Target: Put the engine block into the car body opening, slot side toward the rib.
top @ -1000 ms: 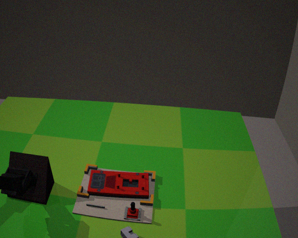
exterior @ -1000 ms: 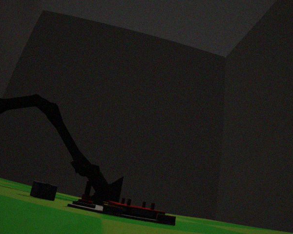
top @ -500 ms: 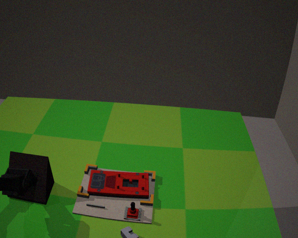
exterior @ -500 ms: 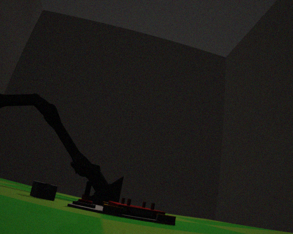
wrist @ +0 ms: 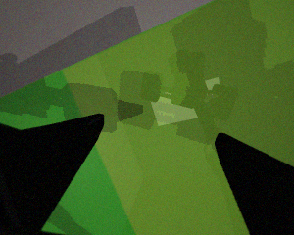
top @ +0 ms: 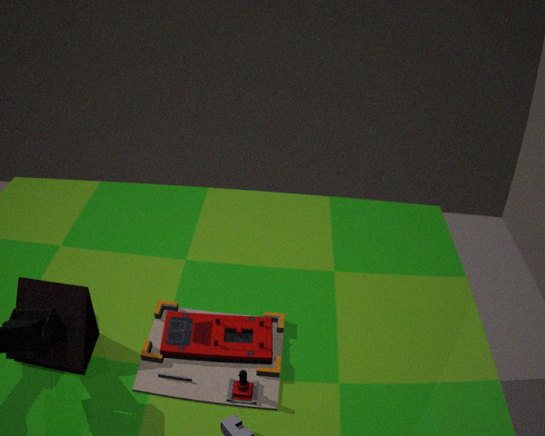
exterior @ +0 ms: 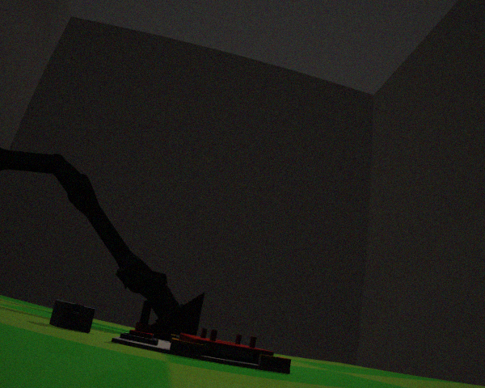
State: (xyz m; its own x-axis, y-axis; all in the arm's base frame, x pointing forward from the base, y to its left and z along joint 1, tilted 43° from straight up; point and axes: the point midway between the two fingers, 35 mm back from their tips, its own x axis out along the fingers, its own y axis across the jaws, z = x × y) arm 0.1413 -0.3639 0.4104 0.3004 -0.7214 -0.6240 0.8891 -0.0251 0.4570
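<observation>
Right now my gripper tip is 220 mm short of the grey engine block, 460 mm to the right of it and 40 mm above it. Also, from my gripper tip: grey base plate (140 mm ahead, 650 mm to the left, 50 mm below).
</observation>
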